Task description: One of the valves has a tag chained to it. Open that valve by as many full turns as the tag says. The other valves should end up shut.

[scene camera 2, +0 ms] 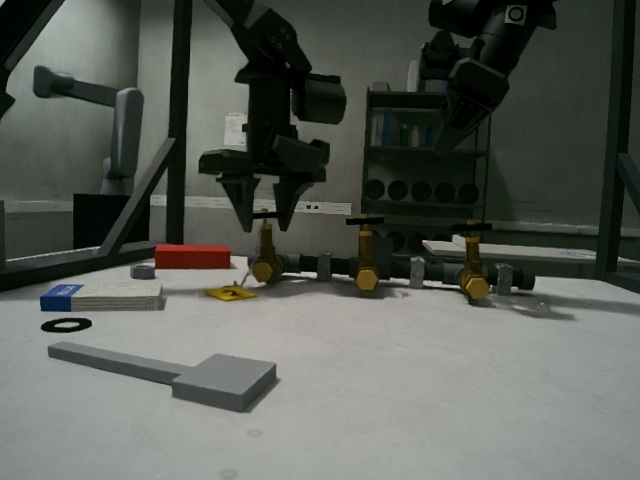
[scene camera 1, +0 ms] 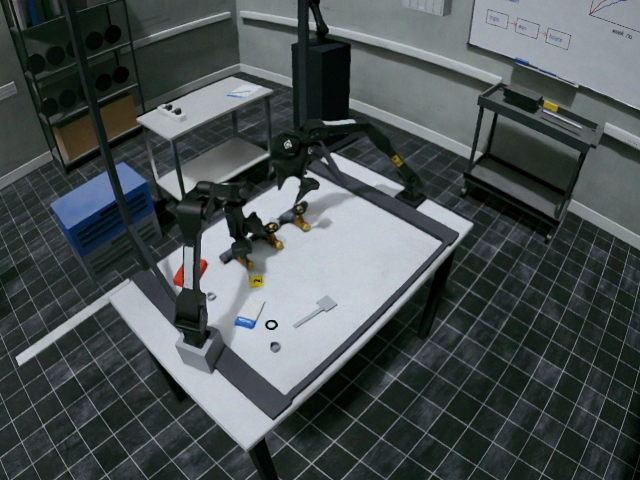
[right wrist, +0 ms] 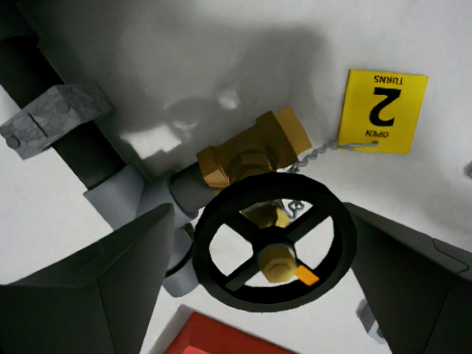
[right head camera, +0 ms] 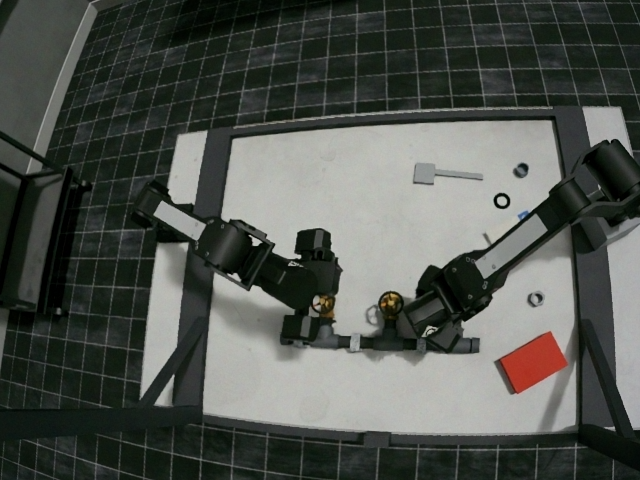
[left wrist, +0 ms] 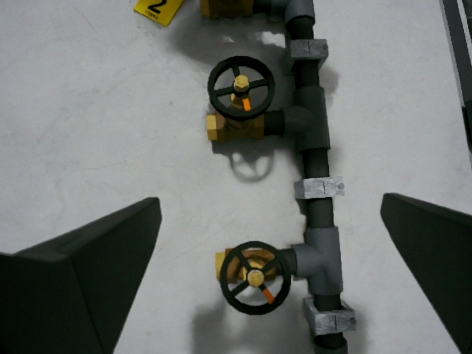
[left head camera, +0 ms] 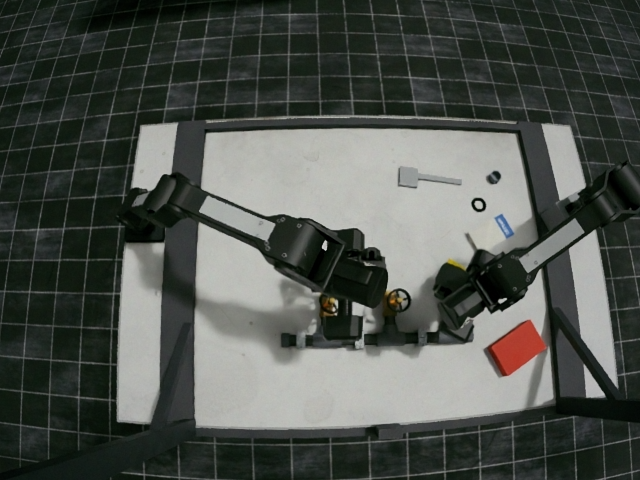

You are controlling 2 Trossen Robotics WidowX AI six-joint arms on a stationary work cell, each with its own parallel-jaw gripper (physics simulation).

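Places are measured from the left arm's base along level axes (x right, y ahead, z up), in millimetres.
Pixels of known places: left gripper, fingertip midpoint: [scene camera 2: 435, 158] [scene camera 1: 287, 196] [right head camera: 337, 296] [left wrist: 271, 205]; right gripper, fingertip midpoint: [scene camera 2: 266, 231] [right wrist: 256, 213]; left arm's base at its link origin: [scene camera 1: 411, 195] [left head camera: 144, 220]; right arm's base at its link origin: [scene camera 1: 196, 337].
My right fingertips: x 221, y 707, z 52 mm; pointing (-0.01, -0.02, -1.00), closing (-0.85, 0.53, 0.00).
For each thing: its middle in the pictures, then the offset to it from my right fingertips. "spot": a spot on its surface instead.
- tagged valve at a spot on its surface: [right wrist: 272, 186] spot: dx -13, dy -19, dz +28 mm
- far valve at a spot on its surface: [left wrist: 255, 277] [left head camera: 333, 300] spot: dx -10, dy -268, dz +32 mm
- dark pipe at a spot on its surface: [left wrist: 316, 162] spot: dx +62, dy -188, dz -39 mm
- red block at the middle of its body: [scene camera 2: 192, 256] [right head camera: 533, 362] [left head camera: 517, 347] [scene camera 1: 190, 272] dx +110, dy +159, dz -58 mm
- blue-and-cream block at the middle of its body: [scene camera 2: 106, 296] [right head camera: 512, 233] [left head camera: 490, 234] [scene camera 1: 249, 313] dx -170, dy +126, dz -66 mm
- grey nut at the middle of its body: [right wrist: 384, 320] [scene camera 2: 142, 272] [right head camera: 537, 298] dx -24, dy +172, dz -65 mm
- black ring at the middle of its body: [scene camera 2: 67, 324] [right head camera: 502, 201] [left head camera: 478, 204] dx -248, dy +108, dz -72 mm
- grey paddle at the middle of its body: [scene camera 2: 150, 364] [right head camera: 449, 175] [left head camera: 431, 180] [scene camera 1: 312, 312] dx -312, dy -11, dz -69 mm
The tagged valve [scene camera 2: 264, 269] [right wrist: 272, 186] has a black wheel with an orange mark at lower right in the right wrist view. Its yellow tag [scene camera 2: 231, 293] [right wrist: 362, 95] reads "OPEN 2 TURNS". My right gripper [scene camera 2: 265, 229] [right wrist: 256, 213] is open, its fingers on either side of that wheel, gripping nothing. The middle valve [left head camera: 398, 300] [scene camera 2: 366, 279] [left wrist: 241, 82] and the far valve [left head camera: 328, 303] [scene camera 2: 474, 286] [left wrist: 255, 277] stand untouched, each with an orange-marked spoke. My left gripper [scene camera 2: 443, 149] [left wrist: 271, 205] is wide open and empty, high above the pipe between these two valves. The right arm hides the tagged valve in both head views.
The dark pipe [left head camera: 413, 337] [left wrist: 316, 162] runs behind the valves in scene camera 2. A red block [left head camera: 516, 347] [scene camera 2: 192, 256] lies near the right arm's side. A blue-and-cream block [scene camera 2: 118, 298], a grey nut [scene camera 2: 143, 272], a black ring [scene camera 2: 49, 325] and a grey paddle [left head camera: 408, 176] [scene camera 2: 227, 379] lie on the table.
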